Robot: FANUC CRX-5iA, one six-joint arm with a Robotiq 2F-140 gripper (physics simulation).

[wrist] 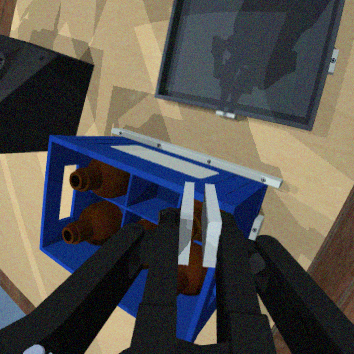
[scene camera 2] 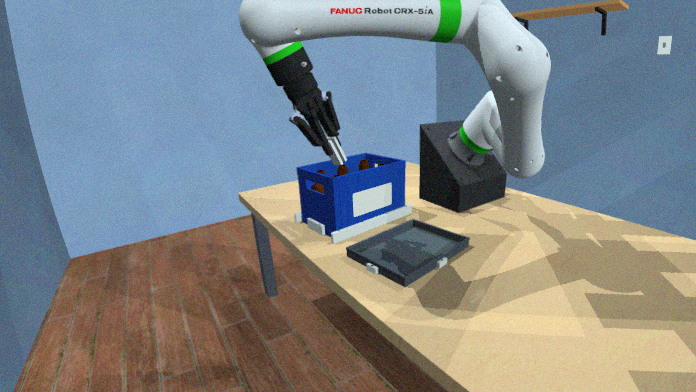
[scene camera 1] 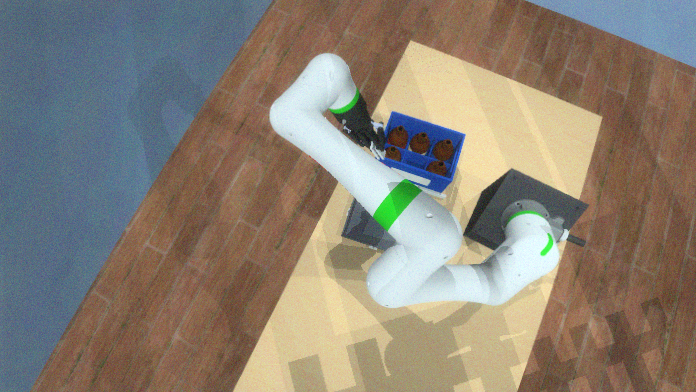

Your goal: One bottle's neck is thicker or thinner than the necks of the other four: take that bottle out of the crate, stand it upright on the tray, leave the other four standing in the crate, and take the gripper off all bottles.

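Observation:
The blue crate holds five brown bottles in six compartments. The middle compartment on the tray side is empty. In the wrist view two bottles stand at the left; the others are partly hidden by the fingers. I cannot tell which neck differs. My gripper tilts over the crate's end away from the robot base. Its pads are nearly together with a narrow gap, and I see no neck gripped. A bottle top shows just below the fingertips. The dark tray holds no bottle.
Pale rails lie along the crate's foot, between crate and tray. The black robot base block stands on the table near the crate. The arm covers part of the tray in scene camera 1.

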